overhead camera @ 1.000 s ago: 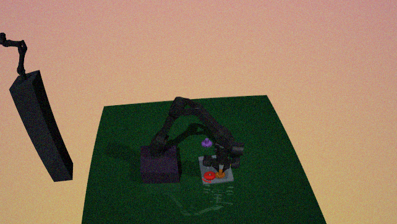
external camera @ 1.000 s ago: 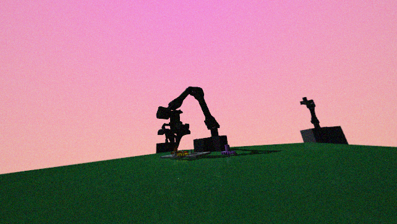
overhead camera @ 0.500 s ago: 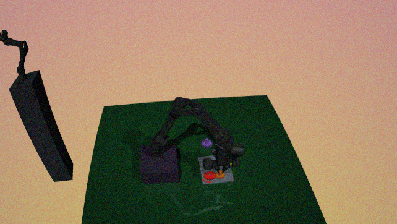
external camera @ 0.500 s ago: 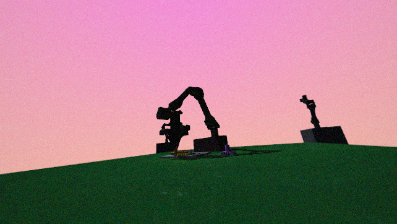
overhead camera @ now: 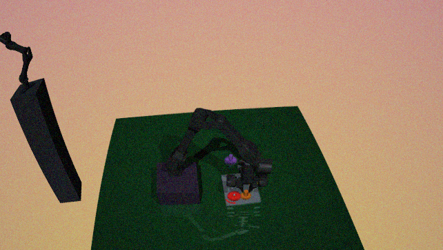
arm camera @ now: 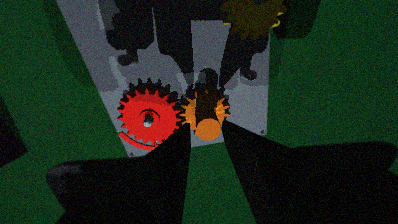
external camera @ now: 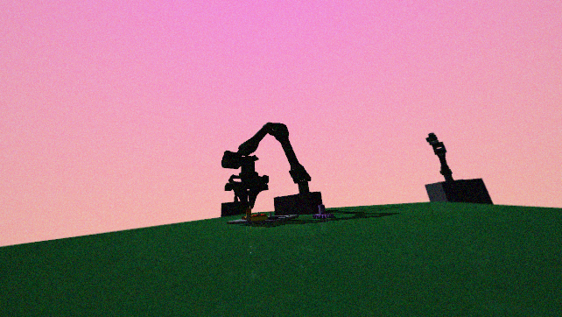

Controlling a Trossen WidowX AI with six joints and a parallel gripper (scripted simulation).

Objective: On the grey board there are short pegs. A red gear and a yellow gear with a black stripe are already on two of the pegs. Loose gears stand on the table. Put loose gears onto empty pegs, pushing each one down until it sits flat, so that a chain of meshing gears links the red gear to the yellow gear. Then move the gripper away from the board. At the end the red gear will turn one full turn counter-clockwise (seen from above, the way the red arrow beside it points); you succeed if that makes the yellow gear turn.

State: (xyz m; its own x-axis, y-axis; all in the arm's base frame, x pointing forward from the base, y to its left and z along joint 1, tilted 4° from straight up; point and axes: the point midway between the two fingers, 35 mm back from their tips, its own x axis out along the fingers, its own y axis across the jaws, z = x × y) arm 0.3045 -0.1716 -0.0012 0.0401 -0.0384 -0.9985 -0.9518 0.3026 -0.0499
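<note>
Now: the orange gear 2 cm below my gripper tip. Also, from my gripper tip: yellow gear (8 cm to the left, 7 cm ahead, 3 cm below); then red gear (5 cm behind, 3 cm below, 1 cm to the left); then purple gear (28 cm to the left, 3 cm below, 1 cm ahead).
</note>
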